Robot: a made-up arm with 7 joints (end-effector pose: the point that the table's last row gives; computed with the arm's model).
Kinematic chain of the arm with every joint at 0, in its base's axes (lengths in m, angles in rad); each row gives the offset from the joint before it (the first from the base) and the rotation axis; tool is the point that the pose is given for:
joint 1: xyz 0 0.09 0 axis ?
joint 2: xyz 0 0.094 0 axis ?
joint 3: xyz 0 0 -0.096 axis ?
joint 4: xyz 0 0 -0.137 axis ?
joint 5: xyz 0 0 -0.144 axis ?
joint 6: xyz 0 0 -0.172 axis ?
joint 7: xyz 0 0 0 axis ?
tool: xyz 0 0 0
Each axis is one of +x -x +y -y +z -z.
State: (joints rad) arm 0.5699 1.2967 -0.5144 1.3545 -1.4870 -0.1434 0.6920
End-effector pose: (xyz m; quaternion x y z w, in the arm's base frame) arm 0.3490 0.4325 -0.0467 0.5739 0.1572 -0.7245 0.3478
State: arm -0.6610 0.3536 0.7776 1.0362 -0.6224 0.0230 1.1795
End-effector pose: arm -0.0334 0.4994 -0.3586 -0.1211 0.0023 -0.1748 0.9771
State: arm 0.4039 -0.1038 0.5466 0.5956 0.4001 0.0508 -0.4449
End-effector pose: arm 0.3363 0.2244 -0.4016 0.0538 -0.3090 0.5145 0.7981
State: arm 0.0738 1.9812 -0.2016 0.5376 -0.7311 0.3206 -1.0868
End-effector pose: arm 0.1455 0.6595 0.1828 -0.9106 -0.0799 0.3925 0.1020
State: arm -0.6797 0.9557 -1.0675 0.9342 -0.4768 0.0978 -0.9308
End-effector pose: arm -0.1716 0.3993 -0.4073 0.2369 -0.2125 -0.7557 0.5724
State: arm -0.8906 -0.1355 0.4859 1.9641 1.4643 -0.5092 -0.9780
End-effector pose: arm 0.0618 0.3039 -0.2820 0.2051 -0.2533 0.8751 0.3577
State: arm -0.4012 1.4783 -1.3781 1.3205 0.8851 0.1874 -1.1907
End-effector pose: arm -0.0741 0.4662 -0.3248 0.5737 -0.0078 -0.3904 0.7200
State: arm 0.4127 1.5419 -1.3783 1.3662 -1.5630 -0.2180 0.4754
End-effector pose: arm 0.1794 0.4723 -0.2622 0.1766 0.3060 -0.9316 0.0853
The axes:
joint 1: -y
joint 2: +x
joint 3: +z
joint 4: -y
joint 5: +z
joint 6: +y
joint 7: -x

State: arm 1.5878 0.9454 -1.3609 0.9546 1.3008 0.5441 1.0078
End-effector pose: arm 0.4468 0.3733 0.0613 -0.3362 -0.4841 -0.3006 0.7499
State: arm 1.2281 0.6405 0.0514 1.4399 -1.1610 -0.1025 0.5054
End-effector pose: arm 0.3032 0.3608 0.2240 0.7031 -0.5475 -0.3114 0.3299
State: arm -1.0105 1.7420 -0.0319 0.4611 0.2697 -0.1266 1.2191
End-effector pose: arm 0.1454 0.6932 -0.0747 0.0591 0.3228 -0.3468 0.8786
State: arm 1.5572 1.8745 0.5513 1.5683 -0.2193 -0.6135 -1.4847
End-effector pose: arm -0.2242 0.3576 0.2723 -0.4009 0.3503 -0.2116 0.8196
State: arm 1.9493 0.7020 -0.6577 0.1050 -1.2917 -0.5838 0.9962
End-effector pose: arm 0.3907 0.5219 0.1836 0.3988 -0.1428 -0.6287 0.6522
